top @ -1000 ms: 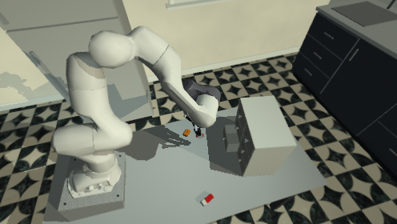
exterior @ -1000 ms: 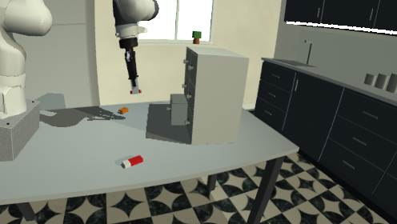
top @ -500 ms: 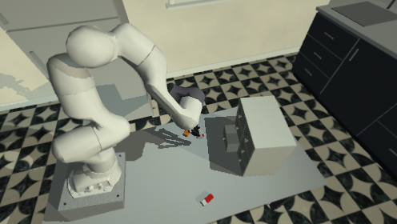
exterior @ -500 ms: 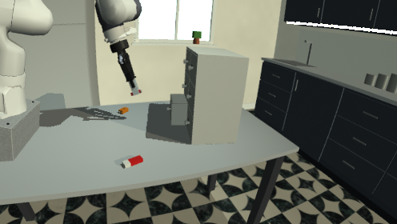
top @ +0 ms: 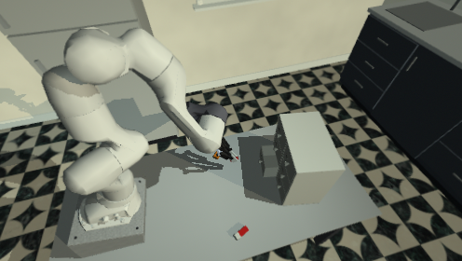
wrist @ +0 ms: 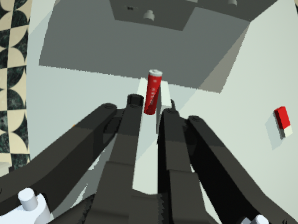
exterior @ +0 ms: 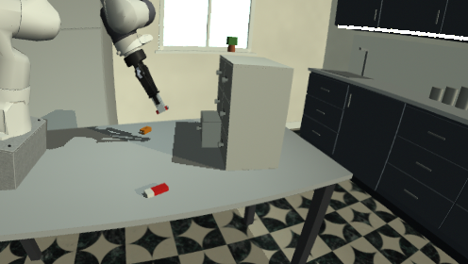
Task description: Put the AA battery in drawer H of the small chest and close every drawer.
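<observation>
My hand is 20 mm above the AA battery and 10 mm short of it. From my hand the other things lie so: drawer marked H: 230 mm ahead, 130 mm below, 70 mm to the right; then red-and-white block: 290 mm to the right, 160 mm below, 110 mm behind; then orange piece: 150 mm below, 130 mm to the left, 40 mm behind.
</observation>
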